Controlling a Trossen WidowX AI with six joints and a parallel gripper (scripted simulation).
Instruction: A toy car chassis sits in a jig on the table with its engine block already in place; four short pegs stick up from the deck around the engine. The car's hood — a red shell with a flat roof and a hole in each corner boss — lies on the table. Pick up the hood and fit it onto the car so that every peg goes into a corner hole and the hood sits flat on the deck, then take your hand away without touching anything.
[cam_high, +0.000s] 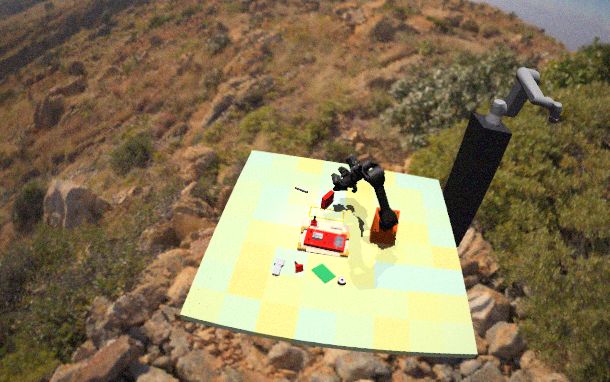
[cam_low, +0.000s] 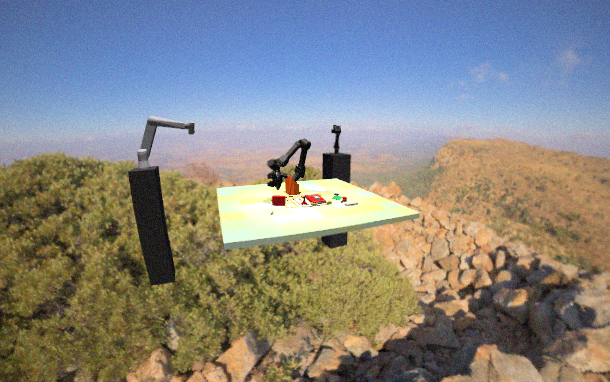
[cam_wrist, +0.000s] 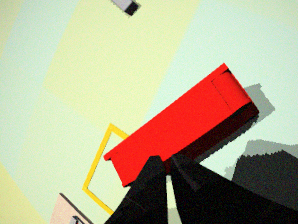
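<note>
Right now the red hood is 20 mm ahead of my gripper tip, 10 mm to the right of it and 70 mm below it. Also, from my gripper tip: white piece: 240 mm ahead, 480 mm to the left, 100 mm below; white wheel: 60 mm behind, 530 mm to the left, 100 mm below; green flat tile: 30 mm ahead, 490 mm to the left, 110 mm below.
</note>
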